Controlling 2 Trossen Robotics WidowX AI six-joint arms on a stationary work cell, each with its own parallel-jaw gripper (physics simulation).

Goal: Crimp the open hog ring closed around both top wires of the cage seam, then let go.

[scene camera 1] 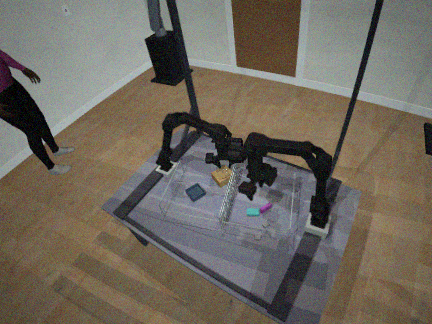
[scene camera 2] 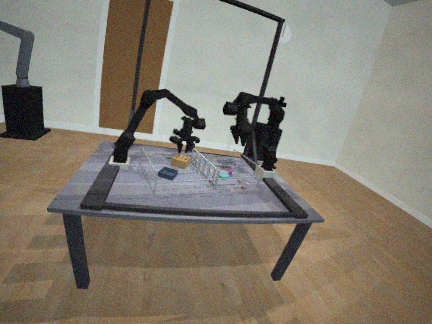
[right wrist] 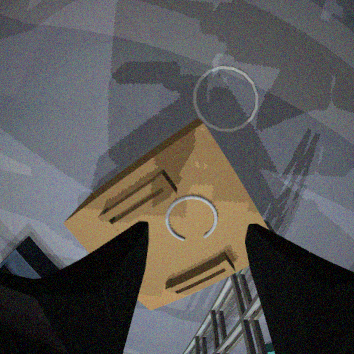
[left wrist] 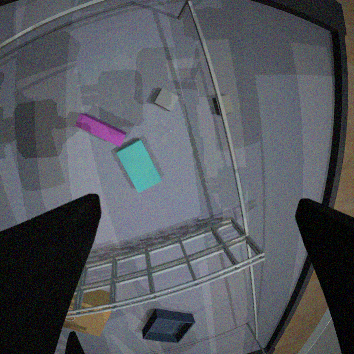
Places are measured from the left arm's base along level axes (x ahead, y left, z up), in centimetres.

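Pixels of known places: left gripper, fingertip midpoint: [scene camera 1: 256, 193] [scene camera 2: 239, 145] [left wrist: 203, 207]; right gripper, fingertip midpoint: [scene camera 1: 224, 168] [scene camera 2: 182, 153] [right wrist: 198, 232]; left arm's base, link origin: [scene camera 1: 318, 220] [scene camera 2: 266, 168]; right arm's base, link origin: [scene camera 1: 166, 166] [scene camera 2: 119, 160].
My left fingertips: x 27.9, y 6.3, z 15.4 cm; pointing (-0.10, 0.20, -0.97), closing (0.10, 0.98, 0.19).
Observation:
For each thing: its middle in the pictures, then the offset to it from my left fingertips. "pt": a spot on its surface instead.
- open hog ring, body centre: [right wrist: 191, 219] dz -16.9, dx +25.7, dy -18.8 cm
- wooden block, body centre: [right wrist: 171, 224] [left wrist: 78, 309] [scene camera 1: 223, 175] [scene camera 2: 181, 160] dz -18.9, dx +26.1, dy -17.0 cm
- cage seam, surface spot: [left wrist: 192, 286] pt dz -11.1, dx +15.5, dy +1.6 cm
- closed ring, body centre: [right wrist: 225, 98] dz -21.4, dx +26.3, dy -25.6 cm
- dark blue tray, body centre: [right wrist: 32, 283] [left wrist: 167, 326] [scene camera 2: 168, 173] [scene camera 1: 195, 192] dz -20.2, dx +35.7, dy -2.0 cm
- teal block, body centre: [left wrist: 138, 165] [scene camera 1: 252, 212] dz -20.8, dx +2.7, dy -2.5 cm
- magenta bar, body centre: [left wrist: 101, 128] [scene camera 1: 266, 207] dz -19.7, dx -2.6, dy -6.6 cm
- small grey block, body centre: [left wrist: 165, 99] dz -20.8, dx -5.4, dy +1.6 cm
The open hog ring [right wrist: 191, 197] lies on top of the wooden block [scene camera 1: 221, 176] [scene camera 2: 180, 161] [left wrist: 95, 315] [right wrist: 220, 170], between two slotted pieces, its gap toward the bottom of the right wrist view. My right gripper [scene camera 1: 223, 164] [scene camera 2: 184, 151] [right wrist: 198, 232] is open about halfway and empty, its fingertips above the block on either side of the ring. The cage seam [scene camera 1: 229, 195] [scene camera 2: 204, 167] [left wrist: 192, 286], two wire lattice panels side by side, stands next to the block. My left gripper [scene camera 1: 247, 192] [scene camera 2: 237, 141] [left wrist: 203, 207] is wide open and empty, above the seam's other side.
A closed ring [right wrist: 226, 67] shows beyond the block. A dark blue tray [scene camera 1: 195, 192] [scene camera 2: 168, 173] lies left of the seam. A teal block [scene camera 1: 253, 212] [left wrist: 139, 166], a magenta bar [scene camera 1: 266, 207] [left wrist: 101, 129] and a small grey block [left wrist: 166, 99] lie right of it. Thin cage wires surround them.

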